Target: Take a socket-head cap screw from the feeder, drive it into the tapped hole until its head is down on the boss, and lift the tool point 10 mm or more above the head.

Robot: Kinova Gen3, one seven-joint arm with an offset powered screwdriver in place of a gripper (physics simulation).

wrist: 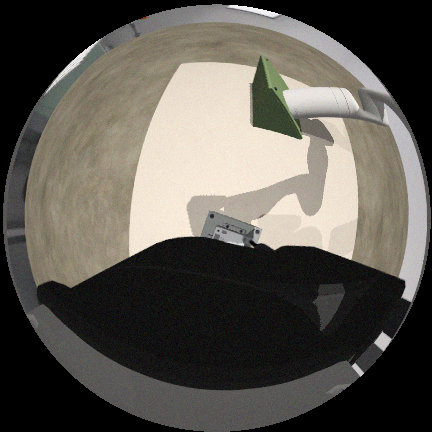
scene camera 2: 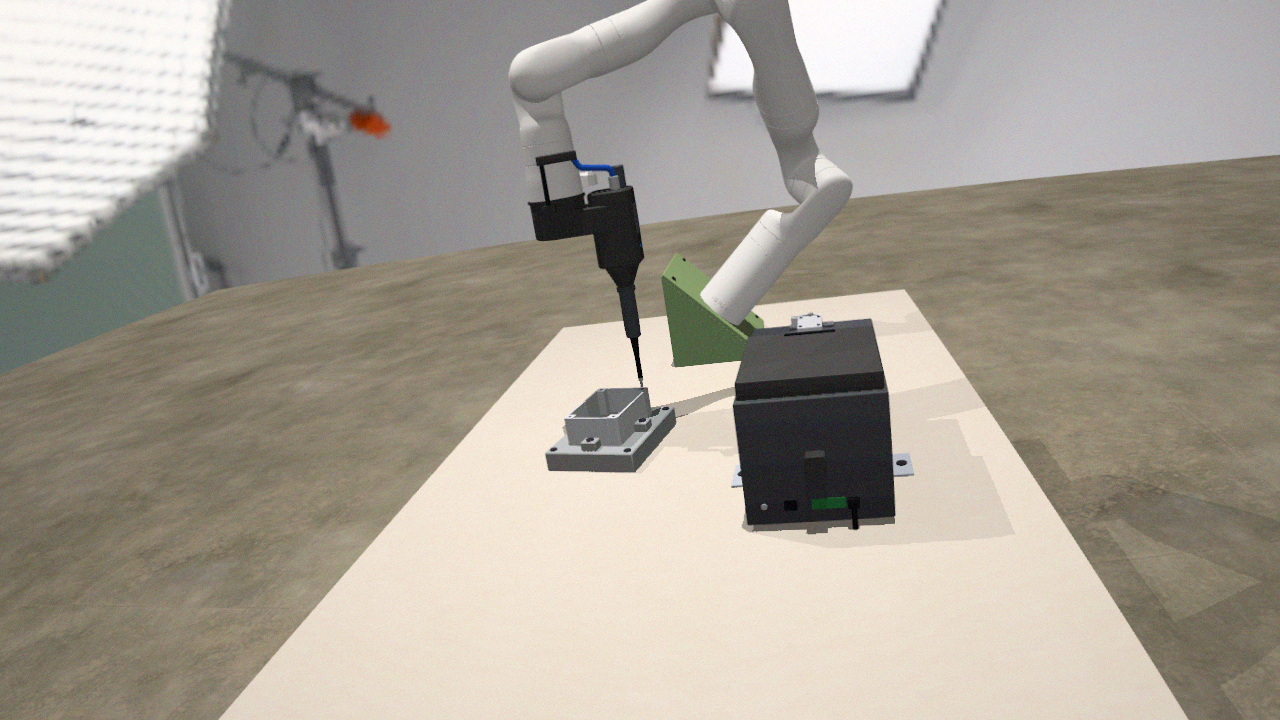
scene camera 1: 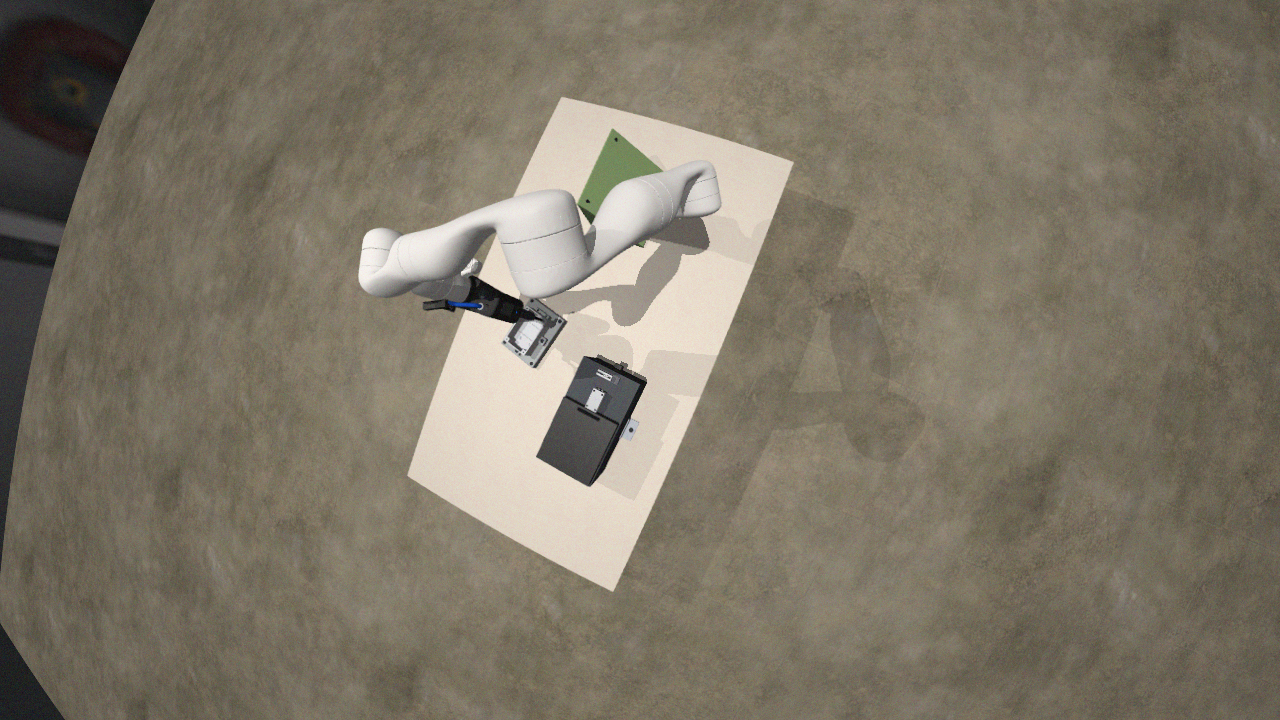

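Note:
My screwdriver [scene camera 1: 539,318] [scene camera 2: 640,383] points down, leaning slightly. A small light piece at its tip, seen in scene camera 2, looks like the socket-head cap screw; it is too small to make out fully. The tip is at the far right corner of the grey open-topped housing [scene camera 2: 595,434], close to its rim in that view; contact cannot be told. The housing is on a grey base plate [scene camera 2: 590,461] [wrist: 212,223] with small bosses around it. The tapped hole under the tip cannot be made out. The black feeder [scene camera 1: 577,438] [scene camera 2: 810,447] stands to the right of the housing in scene camera 2.
A green wedge-shaped mount [scene camera 1: 615,170] [scene camera 2: 702,331] [wrist: 270,107] carries the white arm [scene camera 1: 541,241] [scene camera 2: 751,268] [wrist: 320,101] at the far end of the pale table top [scene camera 1: 474,447] [scene camera 2: 537,608]. The feeder has a small light fitting on top and metal tabs at its sides.

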